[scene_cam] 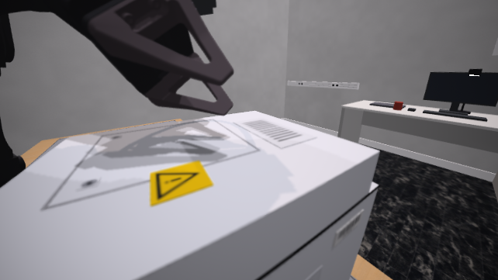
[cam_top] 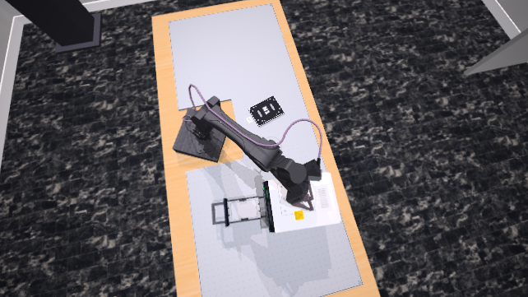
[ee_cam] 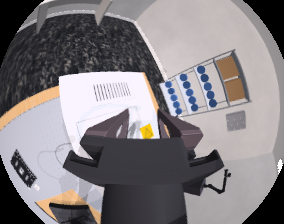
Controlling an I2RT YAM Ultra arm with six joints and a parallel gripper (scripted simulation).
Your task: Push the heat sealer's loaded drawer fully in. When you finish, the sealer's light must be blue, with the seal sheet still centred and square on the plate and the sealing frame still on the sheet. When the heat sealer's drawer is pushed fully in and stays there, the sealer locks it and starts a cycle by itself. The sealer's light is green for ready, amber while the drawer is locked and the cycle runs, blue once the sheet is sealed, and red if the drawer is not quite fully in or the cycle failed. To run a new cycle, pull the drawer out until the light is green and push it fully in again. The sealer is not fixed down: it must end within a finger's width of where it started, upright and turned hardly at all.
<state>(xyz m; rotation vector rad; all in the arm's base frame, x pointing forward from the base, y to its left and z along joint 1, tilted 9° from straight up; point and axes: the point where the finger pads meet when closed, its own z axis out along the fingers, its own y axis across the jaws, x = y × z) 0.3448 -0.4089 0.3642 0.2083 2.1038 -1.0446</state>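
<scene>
The sealer drawer lies 260 mm behind my hand, 30 mm to the left of it and 260 mm below it.
</scene>
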